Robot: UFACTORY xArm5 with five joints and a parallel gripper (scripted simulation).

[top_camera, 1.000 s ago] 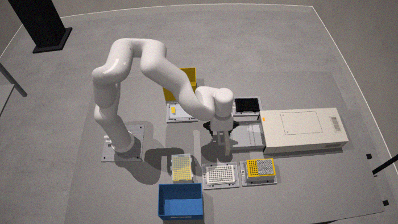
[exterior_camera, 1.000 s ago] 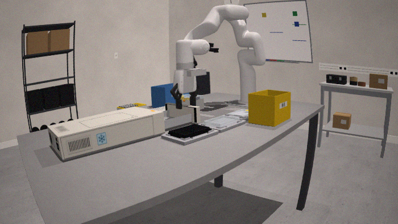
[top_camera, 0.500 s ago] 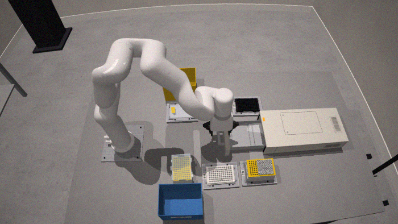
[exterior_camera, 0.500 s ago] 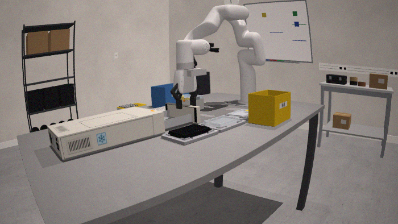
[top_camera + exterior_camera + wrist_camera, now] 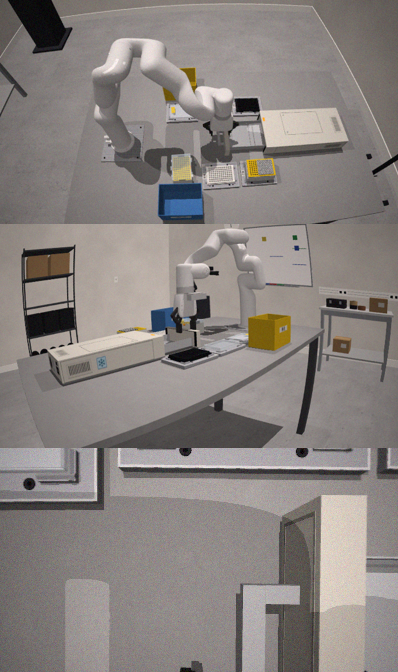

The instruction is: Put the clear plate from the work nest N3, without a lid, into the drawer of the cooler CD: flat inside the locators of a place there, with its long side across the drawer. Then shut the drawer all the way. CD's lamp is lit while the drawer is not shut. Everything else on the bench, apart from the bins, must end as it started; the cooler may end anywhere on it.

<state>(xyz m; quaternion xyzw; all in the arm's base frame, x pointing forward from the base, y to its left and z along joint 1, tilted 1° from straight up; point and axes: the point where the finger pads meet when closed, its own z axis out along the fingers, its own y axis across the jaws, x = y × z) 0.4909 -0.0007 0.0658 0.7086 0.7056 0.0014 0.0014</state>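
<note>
The clear plate lies 19 cm to the left of my hand, 5 cm below it and 1 cm behind it. Round my hand: grey nest 19 cm to the left, 6 cm below, 1 cm behind; white plate 20 cm to the right, 5 cm below, 1 cm behind; drawer 14 cm ahead, 3 cm below.
</note>
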